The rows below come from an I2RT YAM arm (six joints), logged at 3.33 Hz.
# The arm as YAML. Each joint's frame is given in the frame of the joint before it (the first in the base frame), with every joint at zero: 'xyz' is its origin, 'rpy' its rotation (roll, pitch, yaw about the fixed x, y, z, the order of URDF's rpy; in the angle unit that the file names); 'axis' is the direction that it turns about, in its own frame. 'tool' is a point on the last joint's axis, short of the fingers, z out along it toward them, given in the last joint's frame.
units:
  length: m
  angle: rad
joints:
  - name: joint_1
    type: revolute
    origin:
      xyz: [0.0, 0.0, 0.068]
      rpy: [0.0, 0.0, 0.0]
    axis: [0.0, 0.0, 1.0]
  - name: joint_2
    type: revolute
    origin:
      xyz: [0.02, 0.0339, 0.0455]
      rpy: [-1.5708, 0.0, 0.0]
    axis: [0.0, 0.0, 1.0]
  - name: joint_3
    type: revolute
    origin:
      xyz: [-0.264, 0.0, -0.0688]
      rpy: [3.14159, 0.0, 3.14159]
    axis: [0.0, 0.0, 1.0]
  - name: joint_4
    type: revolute
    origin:
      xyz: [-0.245, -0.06, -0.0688]
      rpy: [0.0, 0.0, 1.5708]
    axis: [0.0, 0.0, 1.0]
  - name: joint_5
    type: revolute
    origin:
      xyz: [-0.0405, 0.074, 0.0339]
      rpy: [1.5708, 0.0, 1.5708]
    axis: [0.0, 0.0, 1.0]
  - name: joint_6
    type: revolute
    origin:
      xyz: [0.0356, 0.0, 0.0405]
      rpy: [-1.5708, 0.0, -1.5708]
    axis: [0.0, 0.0, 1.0]
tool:
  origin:
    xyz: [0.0, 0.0, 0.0]
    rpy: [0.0, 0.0, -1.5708]
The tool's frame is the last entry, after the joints.
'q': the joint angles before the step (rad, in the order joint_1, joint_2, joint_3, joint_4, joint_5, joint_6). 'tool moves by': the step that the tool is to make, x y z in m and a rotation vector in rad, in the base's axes. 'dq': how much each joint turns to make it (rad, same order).
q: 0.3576 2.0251 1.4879 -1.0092 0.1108 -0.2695
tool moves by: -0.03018 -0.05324 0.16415 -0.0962 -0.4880 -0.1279
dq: -0.0927 -0.3785 0.1217 -0.0579 0.2408 -0.0229
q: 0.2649 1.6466 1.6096 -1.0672 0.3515 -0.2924
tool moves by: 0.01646 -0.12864 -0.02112 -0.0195 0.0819 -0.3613
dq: -0.3814 0.0618 -0.0030 -0.0091 0.0038 -0.0252
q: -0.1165 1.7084 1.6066 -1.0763 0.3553 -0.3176
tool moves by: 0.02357 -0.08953 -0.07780 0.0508 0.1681 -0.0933
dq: -0.2262 0.2286 -0.0004 0.0949 -0.0530 -0.1285
